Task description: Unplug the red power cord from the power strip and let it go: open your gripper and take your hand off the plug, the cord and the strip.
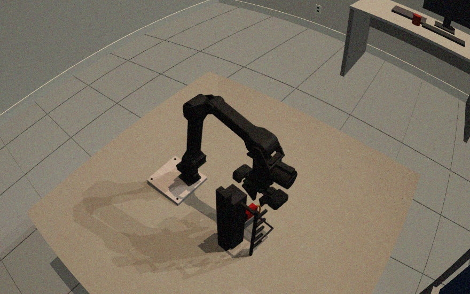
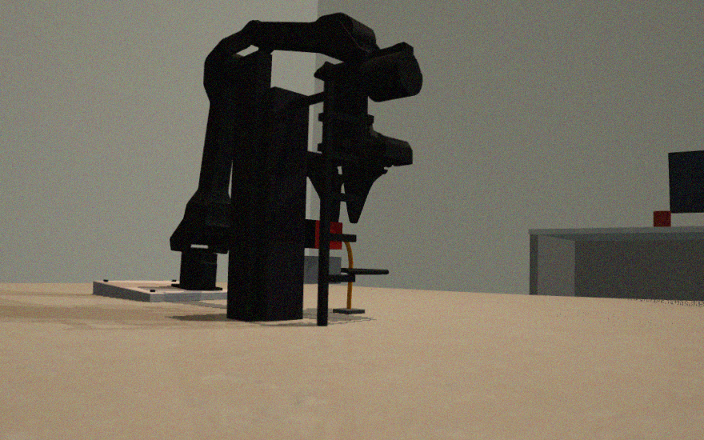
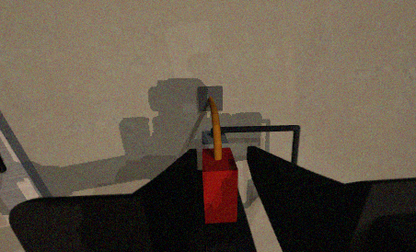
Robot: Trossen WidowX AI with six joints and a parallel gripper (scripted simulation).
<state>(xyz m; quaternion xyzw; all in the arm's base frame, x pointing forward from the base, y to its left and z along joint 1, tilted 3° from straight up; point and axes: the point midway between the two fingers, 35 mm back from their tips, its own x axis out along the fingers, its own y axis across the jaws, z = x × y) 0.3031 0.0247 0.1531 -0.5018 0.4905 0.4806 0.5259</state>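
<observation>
My gripper tip is 50 mm to the left of the red plug and 10 mm above it. Round my gripper tip: tall black block: 150 mm to the right, 30 mm above, 10 mm behind.
</observation>
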